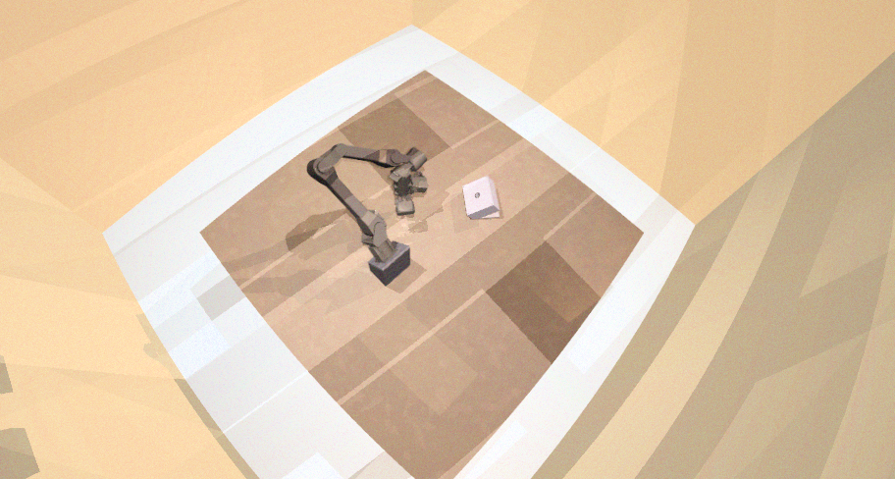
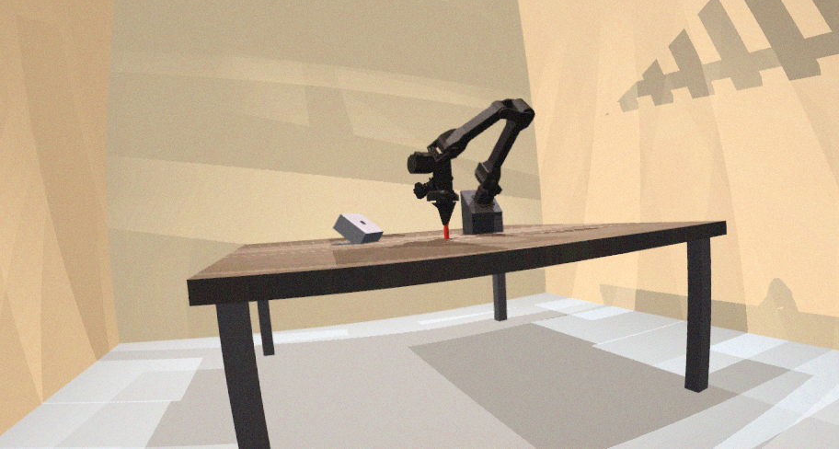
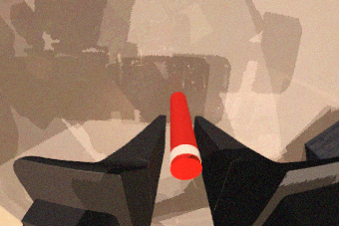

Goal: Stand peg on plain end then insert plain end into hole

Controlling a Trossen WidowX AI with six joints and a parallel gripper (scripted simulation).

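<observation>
The grey sloped panel lies 22 cm to the right of my gripper tip and 20 cm ahead of it. The rest, counted from my gripper tip: red peg: 2 cm above.
</observation>
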